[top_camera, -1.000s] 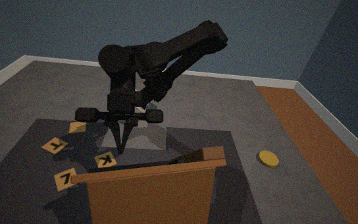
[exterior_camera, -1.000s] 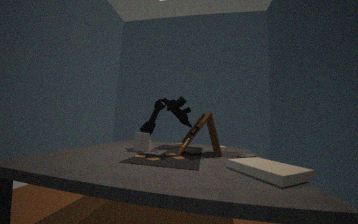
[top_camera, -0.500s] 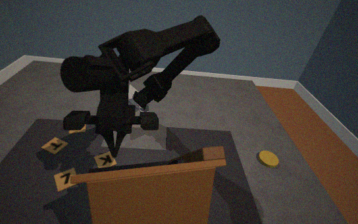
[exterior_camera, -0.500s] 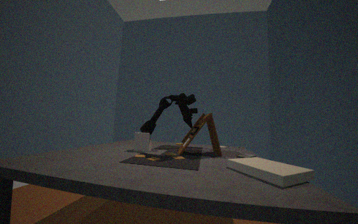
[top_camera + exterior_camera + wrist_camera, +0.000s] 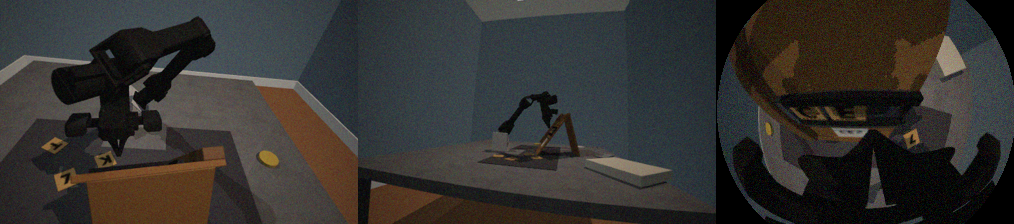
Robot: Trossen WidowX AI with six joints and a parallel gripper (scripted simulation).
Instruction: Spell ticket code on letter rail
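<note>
The ticket is 100 mm below my gripper tip, 40 mm to the left of it and 30 mm behind it. Round my gripper tip: dark mat 180 mm below, 150 mm behind, 10 mm to the left; then tile 280 mm behind, 210 mm to the right, 180 mm below; then long white slab 370 mm ahead, 330 mm to the right, 160 mm below.
</note>
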